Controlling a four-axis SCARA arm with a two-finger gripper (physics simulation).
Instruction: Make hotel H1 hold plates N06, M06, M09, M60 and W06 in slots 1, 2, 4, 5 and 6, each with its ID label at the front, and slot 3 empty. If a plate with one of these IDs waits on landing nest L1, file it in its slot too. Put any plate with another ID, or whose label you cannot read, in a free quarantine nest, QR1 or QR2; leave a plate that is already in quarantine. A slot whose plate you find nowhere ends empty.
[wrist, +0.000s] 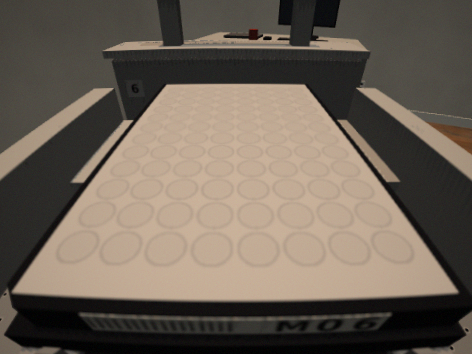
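Observation:
Plate M06 (235, 200) is black-sided with a pale top of faint rings. It fills the middle of the wrist view, its ID label (235, 324) facing the front, readable. My gripper (235, 108) is shut on this plate, one finger along its left side and one along its right. The plate is level, at the top of hotel H1, in front of the back panel (225, 72) with the slot tag "6" (135, 88) behind its far left corner. Whether it rests on the slot supports or is slightly raised I cannot tell. The lower slots and their plates are hidden beneath it.
Two grey uprights (171, 22) (302, 22) stand behind the hotel's back panel. Beyond are a desk with a dark monitor (325, 12) and a small red object (253, 34). Wooden floor (447, 142) shows at the right. Bits of perforated table show at the lower corners.

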